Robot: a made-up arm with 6 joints.
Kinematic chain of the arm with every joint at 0, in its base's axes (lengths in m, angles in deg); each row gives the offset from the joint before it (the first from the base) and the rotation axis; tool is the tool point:
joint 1: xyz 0 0 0.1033 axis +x
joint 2: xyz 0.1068 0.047 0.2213 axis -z
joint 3: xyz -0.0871 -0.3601 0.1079 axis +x
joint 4: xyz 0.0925 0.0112 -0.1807 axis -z
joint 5: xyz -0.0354 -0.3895 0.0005 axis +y
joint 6: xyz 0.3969 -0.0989 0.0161 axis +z
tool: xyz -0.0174 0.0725 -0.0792
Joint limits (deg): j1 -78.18..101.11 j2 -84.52..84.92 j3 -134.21..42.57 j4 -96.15..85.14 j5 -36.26..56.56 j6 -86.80..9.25
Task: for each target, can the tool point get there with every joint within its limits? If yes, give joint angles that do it. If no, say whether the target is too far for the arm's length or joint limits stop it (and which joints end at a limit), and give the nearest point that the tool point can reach.
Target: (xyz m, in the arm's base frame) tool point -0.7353 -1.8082 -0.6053
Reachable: no: too far | nearest point -0.3966 -1.0518 -0.3089 | short by 0.880 m
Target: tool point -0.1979 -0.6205 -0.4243
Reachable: yes | joints 42.23 56.61 -43.95 -47.25 31.53 -68.52
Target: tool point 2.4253 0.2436 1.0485
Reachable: no: too far | nearest point 1.2033 0.1430 0.6582 | short by 1.287 m
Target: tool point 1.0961 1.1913 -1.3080
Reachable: no: too far | nearest point 0.7906 0.7210 -0.3552 | short by 1.106 m
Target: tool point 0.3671 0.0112 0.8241
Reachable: yes | joints -64.47 25.33 -42.59 -37.63 -19.78 -0.72
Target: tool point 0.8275 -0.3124 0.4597
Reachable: yes | joints -20.93 -10.58 -71.82 -48.49 1.15 -72.07
